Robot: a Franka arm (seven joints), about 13 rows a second.
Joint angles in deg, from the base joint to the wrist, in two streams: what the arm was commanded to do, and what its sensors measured. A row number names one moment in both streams.
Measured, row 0:
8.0 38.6 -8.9 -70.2 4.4 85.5 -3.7
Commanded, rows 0 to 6:
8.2 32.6 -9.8 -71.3 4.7 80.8 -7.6
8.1 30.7 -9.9 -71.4 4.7 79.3 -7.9
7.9 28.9 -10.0 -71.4 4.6 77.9 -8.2
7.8 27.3 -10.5 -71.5 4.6 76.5 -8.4
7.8 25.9 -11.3 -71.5 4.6 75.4 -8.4
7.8 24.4 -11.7 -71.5 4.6 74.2 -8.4
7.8 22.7 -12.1 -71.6 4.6 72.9 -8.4
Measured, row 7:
7.7 26.2 -11.3 -70.1 4.4 74.9 -7.5
